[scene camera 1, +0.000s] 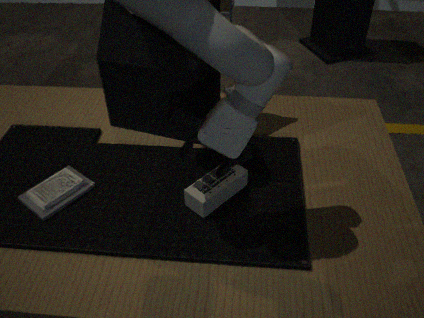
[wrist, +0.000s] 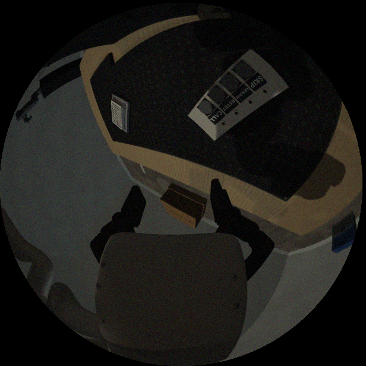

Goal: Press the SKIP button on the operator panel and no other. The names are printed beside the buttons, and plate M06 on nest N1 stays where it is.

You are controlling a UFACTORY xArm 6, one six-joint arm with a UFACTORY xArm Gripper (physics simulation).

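Places are measured from the arm's base along level axes (x left, y ahead, z down), in metres.
Pixels of known places: gripper, between the fingertips: (scene camera 1: 199,166).
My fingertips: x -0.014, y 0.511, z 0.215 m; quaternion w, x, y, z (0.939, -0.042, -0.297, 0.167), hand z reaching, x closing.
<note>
Ahead of a thing's pixels: the offset from my fingertips to its top centre. Level surfaces: height alone.
The operator panel {dz +0.120, dx +0.065, dy -0.071 m} (scene camera 1: 216,194) (wrist: 239,102) is a pale block on the dark mat. In the wrist view its round dark buttons stand in a row with printed names: the SKIP button (wrist: 243,68) is at the upper right end, then RESUME (wrist: 230,81), RETRY (wrist: 217,94) and CALL (wrist: 205,106). The names cannot be read in the scene view. Plate M06 {dz +0.150, dx -0.331, dy -0.225 m} (scene camera 1: 56,189) (wrist: 119,114) lies on its nest at the left. My gripper (wrist: 174,191) is open and empty. In the scene view its body is above the panel's far right end; its dark fingers are hard to make out.
The dark mat {dz +0.176 m} (scene camera 1: 125,215) (wrist: 165,90) lies on the wooden table {dz +0.188 m} (scene camera 1: 350,150) (wrist: 200,170). A large black box (scene camera 1: 155,95) stands behind the mat, close to the arm. A brown carton (wrist: 184,205) shows beyond the table edge in the wrist view. The arm's shadow falls at the right.
</note>
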